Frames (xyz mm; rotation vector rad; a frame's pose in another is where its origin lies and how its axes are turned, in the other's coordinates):
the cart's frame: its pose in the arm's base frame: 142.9 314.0 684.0 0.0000 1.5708 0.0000
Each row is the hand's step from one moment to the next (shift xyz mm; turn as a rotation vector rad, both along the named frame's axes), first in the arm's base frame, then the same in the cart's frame.
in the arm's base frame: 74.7 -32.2 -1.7 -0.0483 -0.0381 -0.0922
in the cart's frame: 1.7 -32.2 74.7 0.0922 -0.0381 -0.0483
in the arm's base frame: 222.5 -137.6 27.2 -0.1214 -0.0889 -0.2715
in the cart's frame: -27.2 -137.6 222.5 0.2715 -0.0889 -0.1214
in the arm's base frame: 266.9 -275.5 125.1 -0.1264 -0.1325 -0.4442
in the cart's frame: -125.1 -275.5 266.9 0.4442 -0.1325 -0.1264
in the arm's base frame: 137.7 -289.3 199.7 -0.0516 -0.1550 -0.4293
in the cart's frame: -199.7 -289.3 137.7 0.4293 -0.1550 -0.0516
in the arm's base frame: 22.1 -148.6 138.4 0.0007 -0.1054 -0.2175
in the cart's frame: -138.4 -148.6 22.1 0.2175 -0.1054 0.0007
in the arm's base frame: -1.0 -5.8 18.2 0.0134 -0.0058 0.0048
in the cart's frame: -18.2 -5.8 -1.0 -0.0048 -0.0058 0.0134
